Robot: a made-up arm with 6 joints. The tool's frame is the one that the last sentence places. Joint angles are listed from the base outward.
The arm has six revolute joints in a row. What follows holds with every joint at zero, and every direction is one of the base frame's. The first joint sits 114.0 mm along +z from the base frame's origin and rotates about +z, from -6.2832 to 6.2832 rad. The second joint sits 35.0 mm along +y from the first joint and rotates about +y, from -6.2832 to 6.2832 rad. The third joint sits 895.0 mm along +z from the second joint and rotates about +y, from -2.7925 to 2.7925 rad. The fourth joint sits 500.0 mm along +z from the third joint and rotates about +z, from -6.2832 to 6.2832 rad. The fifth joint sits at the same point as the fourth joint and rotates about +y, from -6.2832 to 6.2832 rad. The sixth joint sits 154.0 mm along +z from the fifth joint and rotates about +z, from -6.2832 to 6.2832 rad. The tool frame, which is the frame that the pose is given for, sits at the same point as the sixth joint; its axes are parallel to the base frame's.
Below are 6 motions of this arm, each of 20 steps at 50 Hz.
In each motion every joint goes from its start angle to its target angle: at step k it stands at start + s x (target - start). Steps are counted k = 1, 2, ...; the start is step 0. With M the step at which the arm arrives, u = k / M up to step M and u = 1 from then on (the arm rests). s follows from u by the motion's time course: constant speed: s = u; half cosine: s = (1 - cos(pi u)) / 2; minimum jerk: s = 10 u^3 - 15 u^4 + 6 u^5.
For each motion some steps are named. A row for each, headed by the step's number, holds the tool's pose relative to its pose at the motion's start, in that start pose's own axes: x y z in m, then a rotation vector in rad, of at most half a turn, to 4 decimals.
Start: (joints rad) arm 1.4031 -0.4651 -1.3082 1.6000 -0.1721 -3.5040
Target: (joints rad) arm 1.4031 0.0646 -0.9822 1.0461 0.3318 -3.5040
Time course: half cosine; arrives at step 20
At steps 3, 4, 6, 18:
3: -0.0116 0.0342 -0.0252 -0.0291 -0.0397 -0.0372
4: -0.0201 0.0596 -0.0453 -0.0513 -0.0706 -0.0643
6: -0.0418 0.1270 -0.1041 -0.1126 -0.1586 -0.1343
18: -0.1153 0.4886 -0.6918 -0.5824 -0.9199 -0.4546

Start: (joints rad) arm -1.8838 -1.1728 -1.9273 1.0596 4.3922 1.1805
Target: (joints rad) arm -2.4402 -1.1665 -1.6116 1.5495 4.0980 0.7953
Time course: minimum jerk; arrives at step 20
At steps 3, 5, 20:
3: -0.0024 0.0041 -0.0121 0.0064 -0.0234 -0.0259
5: -0.0084 0.0169 -0.0475 0.0262 -0.0900 -0.1018
20: 0.0718 0.2739 -0.4594 0.3911 -0.7211 -1.0795

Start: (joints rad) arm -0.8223 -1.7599 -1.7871 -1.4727 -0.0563 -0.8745
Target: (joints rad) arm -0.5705 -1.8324 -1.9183 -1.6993 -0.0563 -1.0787
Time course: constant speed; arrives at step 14
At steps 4, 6, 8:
4: 0.0530 0.0071 0.0142 0.0569 0.0172 -0.1913
6: 0.0789 0.0085 0.0210 0.0856 0.0276 -0.2862
8: 0.1042 0.0086 0.0276 0.1145 0.0394 -0.3806

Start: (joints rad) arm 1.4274 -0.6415 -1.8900 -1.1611 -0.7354 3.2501
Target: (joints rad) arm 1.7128 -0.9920 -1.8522 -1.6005 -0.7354 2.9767
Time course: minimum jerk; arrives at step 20
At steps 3, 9, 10, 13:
3: -0.0090 0.0040 0.0025 0.0050 -0.0012 -0.0269
9: -0.1352 0.0738 0.0346 0.0817 -0.0218 -0.4111
10: -0.1650 0.0945 0.0416 0.1021 -0.0275 -0.5053
13: -0.2462 0.1612 0.0600 0.1637 -0.0447 -0.7730

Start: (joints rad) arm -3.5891 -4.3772 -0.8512 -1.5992 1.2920 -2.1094
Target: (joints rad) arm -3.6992 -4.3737 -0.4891 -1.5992 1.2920 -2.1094
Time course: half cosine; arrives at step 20
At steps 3, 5, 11, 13, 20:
3: -0.0107 -0.0031 0.0071 -0.0026 -0.0047 -0.0201
5: -0.0291 -0.0078 0.0191 -0.0070 -0.0130 -0.0539
11: -0.1188 -0.0206 0.0741 -0.0275 -0.0562 -0.2117
13: -0.1509 -0.0214 0.0925 -0.0344 -0.0728 -0.2656
20: -0.2108 -0.0180 0.1249 -0.0468 -0.1054 -0.3638

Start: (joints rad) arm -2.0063 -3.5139 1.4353 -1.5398 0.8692 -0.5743
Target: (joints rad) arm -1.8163 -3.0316 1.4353 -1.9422 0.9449 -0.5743
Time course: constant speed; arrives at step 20
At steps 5, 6, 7, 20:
5: -0.0937 0.0325 0.0771 -0.0191 0.0584 -0.1707
6: -0.1117 0.0410 0.0928 -0.0227 0.0688 -0.2048
7: -0.1295 0.0502 0.1085 -0.0262 0.0789 -0.2389
20: -0.3295 0.2270 0.3110 -0.0647 0.1661 -0.6754

